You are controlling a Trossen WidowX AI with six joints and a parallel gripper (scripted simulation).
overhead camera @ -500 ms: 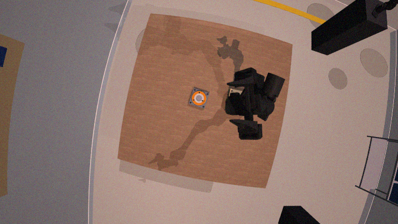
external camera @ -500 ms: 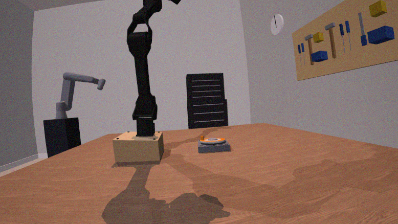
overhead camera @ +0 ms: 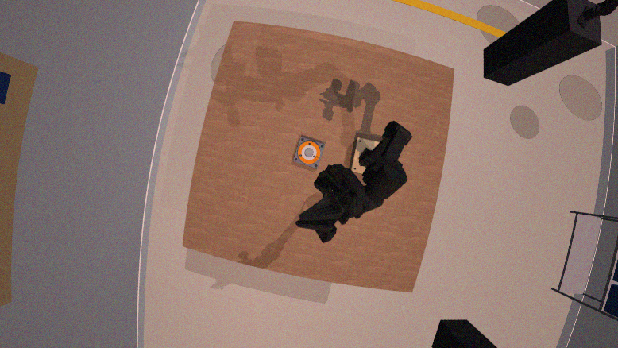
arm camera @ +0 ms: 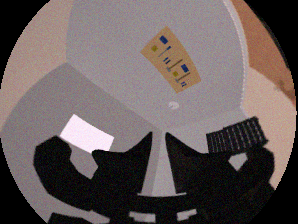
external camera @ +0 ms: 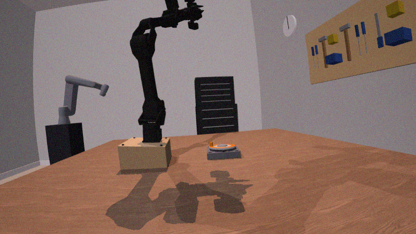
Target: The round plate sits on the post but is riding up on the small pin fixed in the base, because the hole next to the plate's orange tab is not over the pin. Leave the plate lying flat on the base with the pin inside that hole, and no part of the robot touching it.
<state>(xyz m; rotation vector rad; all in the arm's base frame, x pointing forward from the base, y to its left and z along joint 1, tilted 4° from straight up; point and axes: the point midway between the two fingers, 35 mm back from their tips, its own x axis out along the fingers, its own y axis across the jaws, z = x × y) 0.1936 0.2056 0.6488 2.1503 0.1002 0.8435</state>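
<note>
My gripper tip is now 1 cm past the round plate, 18 cm to the left of it and 70 cm above it. The rest, counted from my gripper tip: square grey base (1 cm ahead, 19 cm to the right, 71 cm below).
</note>
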